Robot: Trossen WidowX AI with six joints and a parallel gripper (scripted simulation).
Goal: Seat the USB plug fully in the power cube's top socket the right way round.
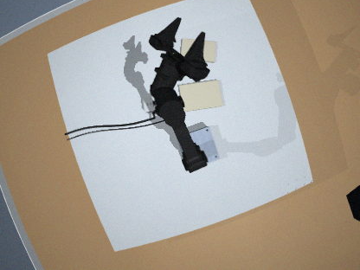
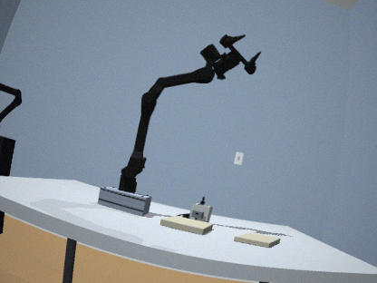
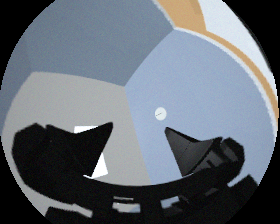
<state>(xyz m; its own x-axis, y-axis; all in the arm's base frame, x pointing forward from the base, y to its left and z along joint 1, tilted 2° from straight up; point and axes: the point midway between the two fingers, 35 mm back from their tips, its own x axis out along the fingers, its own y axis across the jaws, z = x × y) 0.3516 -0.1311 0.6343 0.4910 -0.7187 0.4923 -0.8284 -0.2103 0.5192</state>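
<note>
Now: the USB plug 4 cm behind my gripper tip, 20 cm to the left of it and 64 cm below it.
</note>
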